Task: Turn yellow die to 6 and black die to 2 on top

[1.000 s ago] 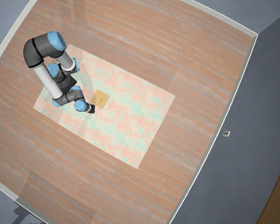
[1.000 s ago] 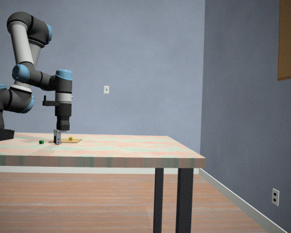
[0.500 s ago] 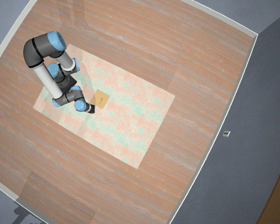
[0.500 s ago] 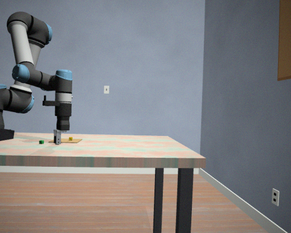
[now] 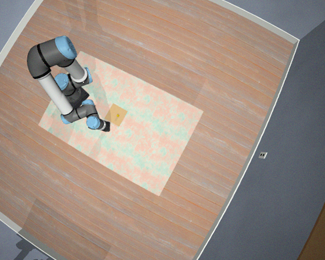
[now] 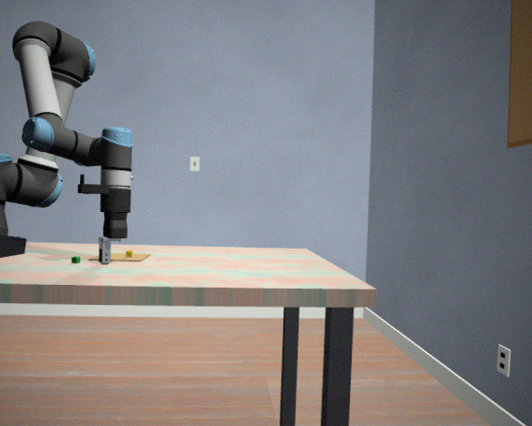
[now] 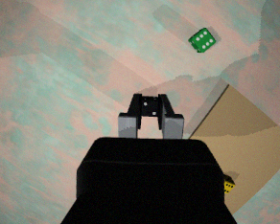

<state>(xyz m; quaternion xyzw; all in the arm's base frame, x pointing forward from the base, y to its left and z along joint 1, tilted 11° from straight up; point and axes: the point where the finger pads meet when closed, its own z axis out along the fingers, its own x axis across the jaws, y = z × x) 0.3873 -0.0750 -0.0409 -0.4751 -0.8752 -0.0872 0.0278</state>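
The black die is 1 cm below my hand. Round my hand: yellow die 13 cm to the left, 3 cm ahead, 1 cm below; tan mat 13 cm to the left, 2 cm below; green die 8 cm behind, 1 cm below.
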